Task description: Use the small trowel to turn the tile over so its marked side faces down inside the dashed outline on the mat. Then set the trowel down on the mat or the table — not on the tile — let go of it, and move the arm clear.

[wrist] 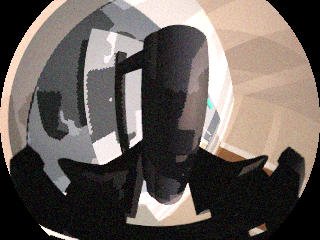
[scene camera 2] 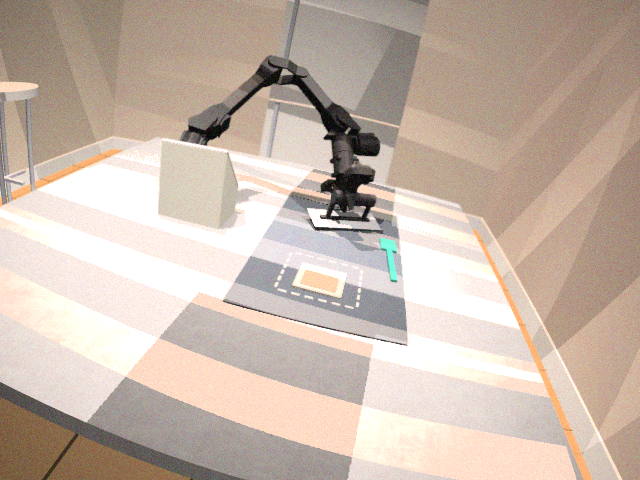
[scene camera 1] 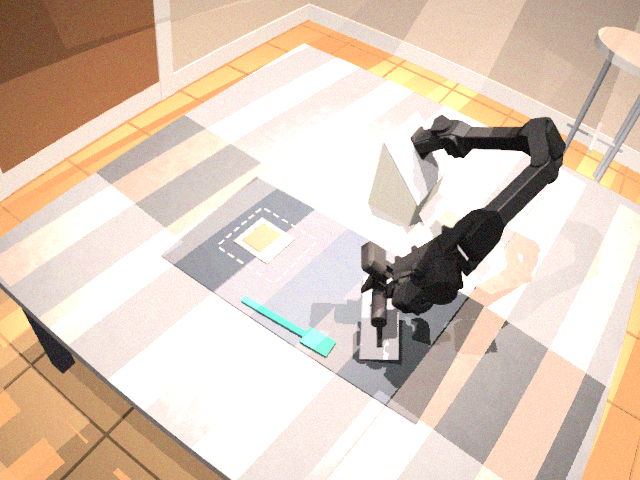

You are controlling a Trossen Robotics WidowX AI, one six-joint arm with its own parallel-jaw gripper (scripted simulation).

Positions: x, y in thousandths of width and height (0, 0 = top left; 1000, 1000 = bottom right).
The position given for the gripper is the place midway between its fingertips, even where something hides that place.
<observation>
gripper: wrist 514, 585; scene camera 2 543, 441; scene camera 1 574, 614
</observation>
